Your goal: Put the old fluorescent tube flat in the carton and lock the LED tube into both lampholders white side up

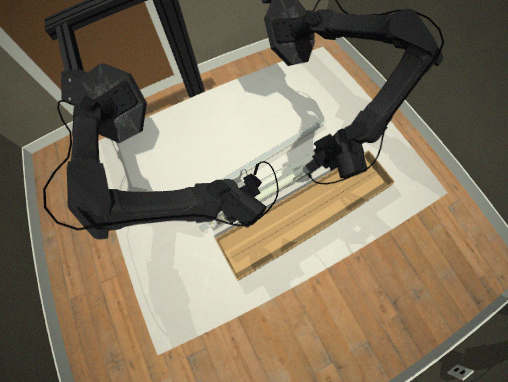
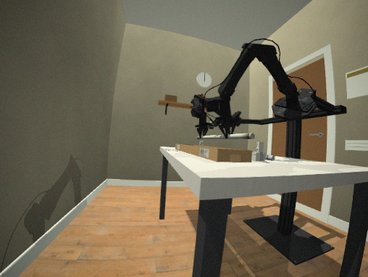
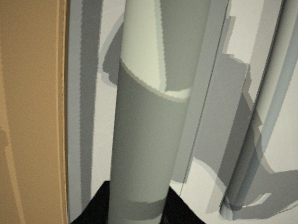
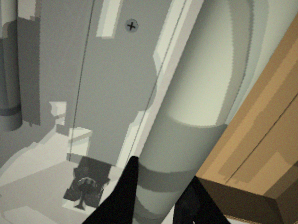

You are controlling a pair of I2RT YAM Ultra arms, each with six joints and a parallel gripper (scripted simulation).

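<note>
Now: the old fluorescent tube 120 mm to the right of my left hand and 10 mm ahead of it. Also, from my left hand: LED tube 150 mm to the right, 150 mm behind, 90 mm below; brown carton 120 mm ahead, 110 mm to the right, 80 mm below.
</note>
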